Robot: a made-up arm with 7 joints. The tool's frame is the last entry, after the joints. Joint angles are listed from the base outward. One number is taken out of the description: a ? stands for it. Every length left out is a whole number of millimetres.
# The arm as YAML. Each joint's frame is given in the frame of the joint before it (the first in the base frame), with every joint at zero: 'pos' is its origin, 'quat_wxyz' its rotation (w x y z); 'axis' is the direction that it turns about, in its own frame. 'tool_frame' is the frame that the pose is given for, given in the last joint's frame.
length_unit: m
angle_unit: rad
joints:
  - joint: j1
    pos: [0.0, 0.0, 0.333]
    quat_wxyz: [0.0, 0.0, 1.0, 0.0]
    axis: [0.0, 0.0, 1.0]
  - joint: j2
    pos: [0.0, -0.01, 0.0]
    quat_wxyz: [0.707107, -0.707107, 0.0, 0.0]
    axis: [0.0, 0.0, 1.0]
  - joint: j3
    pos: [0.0, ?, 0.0]
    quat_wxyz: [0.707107, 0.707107, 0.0, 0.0]
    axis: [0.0, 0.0, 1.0]
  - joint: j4
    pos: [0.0, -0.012, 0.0]
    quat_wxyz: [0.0, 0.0, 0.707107, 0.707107]
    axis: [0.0, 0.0, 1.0]
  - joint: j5
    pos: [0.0, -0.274, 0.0]
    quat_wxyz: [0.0, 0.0, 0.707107, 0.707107]
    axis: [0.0, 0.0, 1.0]
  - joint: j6
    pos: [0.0, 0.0, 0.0]
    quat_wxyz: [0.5, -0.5, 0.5, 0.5]
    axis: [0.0, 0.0, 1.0]
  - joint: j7
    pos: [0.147, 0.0, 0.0]
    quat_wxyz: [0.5, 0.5, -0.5, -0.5]
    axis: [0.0, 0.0, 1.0]
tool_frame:
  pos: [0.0, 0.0, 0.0]
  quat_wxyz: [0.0, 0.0, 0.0, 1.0]
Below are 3 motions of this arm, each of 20 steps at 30 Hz.
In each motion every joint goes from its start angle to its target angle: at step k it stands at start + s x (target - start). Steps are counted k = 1, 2, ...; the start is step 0. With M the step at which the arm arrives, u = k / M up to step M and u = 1 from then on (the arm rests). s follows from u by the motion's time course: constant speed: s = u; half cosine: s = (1 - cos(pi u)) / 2; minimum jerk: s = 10 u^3 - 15 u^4 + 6 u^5.
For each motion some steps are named. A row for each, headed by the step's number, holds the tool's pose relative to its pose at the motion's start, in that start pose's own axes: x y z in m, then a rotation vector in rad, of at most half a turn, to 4 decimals.
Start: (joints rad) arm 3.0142 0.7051 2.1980 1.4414 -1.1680 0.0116 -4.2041
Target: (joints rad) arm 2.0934 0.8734 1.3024 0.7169 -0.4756 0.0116 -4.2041
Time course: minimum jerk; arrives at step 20
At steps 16, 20:
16: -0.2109 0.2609 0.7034 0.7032 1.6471 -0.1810
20: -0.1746 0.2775 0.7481 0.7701 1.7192 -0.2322

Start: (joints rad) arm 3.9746 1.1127 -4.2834 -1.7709 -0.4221 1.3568 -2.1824
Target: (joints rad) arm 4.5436 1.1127 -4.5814 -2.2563 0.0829 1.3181 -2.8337
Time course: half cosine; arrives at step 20
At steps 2, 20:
2: -0.0018 0.0039 0.0015 -0.0064 0.0050 -0.0161
20: -0.0828 0.1351 0.1212 -0.3639 0.2044 -0.6433

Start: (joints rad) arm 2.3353 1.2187 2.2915 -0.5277 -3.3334 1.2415 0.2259
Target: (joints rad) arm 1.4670 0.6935 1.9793 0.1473 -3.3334 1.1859 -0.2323
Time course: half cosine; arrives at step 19
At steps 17, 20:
17: 0.1225 -0.6527 0.0966 -0.8793 0.1181 0.2762
20: 0.1310 -0.6634 0.1065 -0.9136 0.1112 0.2715

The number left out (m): 0.426
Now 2 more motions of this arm.
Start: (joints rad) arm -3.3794 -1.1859 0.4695 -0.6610 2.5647 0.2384 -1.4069
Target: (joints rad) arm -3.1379 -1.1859 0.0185 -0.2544 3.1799 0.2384 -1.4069
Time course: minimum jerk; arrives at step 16
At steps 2, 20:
2: -0.0004 -0.0019 -0.0001 -0.0040 -0.0020 0.0041
20: -0.0852 -0.1447 0.0335 -0.3387 0.0466 0.1967

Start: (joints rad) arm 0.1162 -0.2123 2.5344 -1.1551 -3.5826 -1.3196 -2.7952
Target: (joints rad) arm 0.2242 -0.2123 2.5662 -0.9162 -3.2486 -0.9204 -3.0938
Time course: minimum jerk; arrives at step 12
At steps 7, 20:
7: 0.0076 0.0387 -0.0348 0.2594 0.0324 -0.0734
20: 0.0113 0.0566 -0.0486 0.3779 0.0719 -0.0733

